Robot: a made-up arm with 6 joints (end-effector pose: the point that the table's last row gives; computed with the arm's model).
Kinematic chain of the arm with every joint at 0, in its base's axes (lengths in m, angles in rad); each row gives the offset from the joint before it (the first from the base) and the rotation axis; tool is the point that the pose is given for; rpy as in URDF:
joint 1: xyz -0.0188 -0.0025 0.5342 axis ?
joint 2: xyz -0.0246 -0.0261 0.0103 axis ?
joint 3: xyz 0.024 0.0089 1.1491 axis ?
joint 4: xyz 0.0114 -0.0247 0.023 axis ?
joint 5: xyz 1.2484 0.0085 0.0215 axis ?
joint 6: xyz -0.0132 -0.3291 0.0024 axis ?
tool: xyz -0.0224 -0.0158 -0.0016 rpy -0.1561 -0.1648 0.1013
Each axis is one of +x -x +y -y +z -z.
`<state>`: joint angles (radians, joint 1 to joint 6).
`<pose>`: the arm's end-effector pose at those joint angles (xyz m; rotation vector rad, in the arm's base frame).
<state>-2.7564 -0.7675 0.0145 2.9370 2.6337 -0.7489</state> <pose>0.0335 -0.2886 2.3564 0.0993 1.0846 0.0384</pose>
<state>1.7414 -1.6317 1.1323 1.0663 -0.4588 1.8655</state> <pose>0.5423 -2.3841 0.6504 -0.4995 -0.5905 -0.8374</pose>
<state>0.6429 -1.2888 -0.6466 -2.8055 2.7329 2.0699</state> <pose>-0.2120 0.1747 1.5990 0.0061 1.5287 -0.7755</pose>
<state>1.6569 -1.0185 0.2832 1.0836 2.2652 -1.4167</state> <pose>0.2516 -0.9264 2.4962 -0.2270 1.6221 -1.2867</pose>
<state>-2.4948 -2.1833 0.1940 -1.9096 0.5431 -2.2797</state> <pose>1.3644 0.9608 0.9501 0.9654 -0.5997 1.4605</pose>
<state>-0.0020 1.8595 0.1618 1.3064 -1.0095 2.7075</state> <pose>1.2245 -0.0719 -1.0877 0.4272 0.0798 -1.8626</pose>
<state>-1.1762 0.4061 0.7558 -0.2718 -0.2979 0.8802</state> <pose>0.2569 -1.6366 1.9905 -0.7939 0.2432 -0.9203</pose>
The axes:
joint 1: +z
joint 2: +y
joint 3: -y
joint 4: -x
joint 5: -y
joint 6: -x

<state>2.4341 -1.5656 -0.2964 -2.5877 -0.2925 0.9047</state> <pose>0.3171 -0.5746 1.6923 -1.7431 -0.7641 -1.6796</pose>
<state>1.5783 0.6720 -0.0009 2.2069 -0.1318 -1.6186</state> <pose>-0.1902 1.8311 0.8789 -0.9476 -0.2005 1.7252</pose>
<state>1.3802 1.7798 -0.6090 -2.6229 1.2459 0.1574</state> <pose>-0.2522 0.1383 -0.4709 -0.9482 -0.0066 -1.1465</pose>
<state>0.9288 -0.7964 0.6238 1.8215 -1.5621 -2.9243</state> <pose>-0.6535 -0.7027 2.6566 2.3538 -1.3199 -0.4375</pose>
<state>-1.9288 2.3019 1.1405 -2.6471 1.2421 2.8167</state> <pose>-0.2233 -1.2111 -1.4234 1.6940 1.8038 -1.1212</pose>
